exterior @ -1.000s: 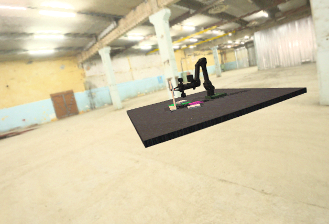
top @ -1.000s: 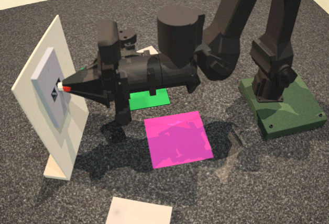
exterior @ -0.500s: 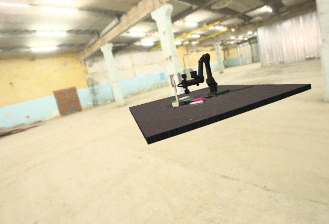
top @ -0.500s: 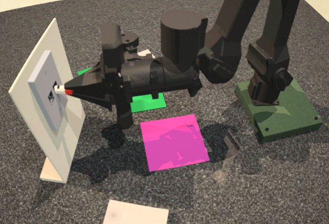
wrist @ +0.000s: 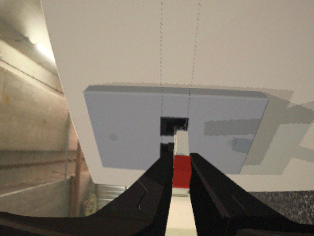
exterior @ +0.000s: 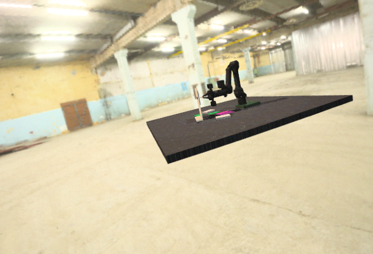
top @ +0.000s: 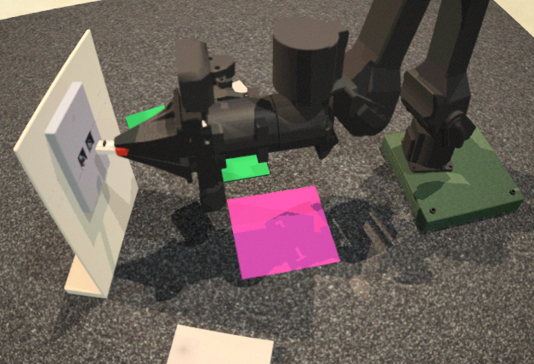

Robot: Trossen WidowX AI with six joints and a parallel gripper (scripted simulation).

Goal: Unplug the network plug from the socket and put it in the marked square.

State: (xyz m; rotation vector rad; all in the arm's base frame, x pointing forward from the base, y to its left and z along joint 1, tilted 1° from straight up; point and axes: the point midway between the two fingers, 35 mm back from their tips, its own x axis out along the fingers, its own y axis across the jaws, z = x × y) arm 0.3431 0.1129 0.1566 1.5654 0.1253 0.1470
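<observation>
The magenta square lies 17 cm behind my gripper tip, 2 cm to the right of it and 17 cm below it. Round my gripper tip: network plug: right at my gripper tip; then socket plate: 5 cm ahead, 6 cm below.
</observation>
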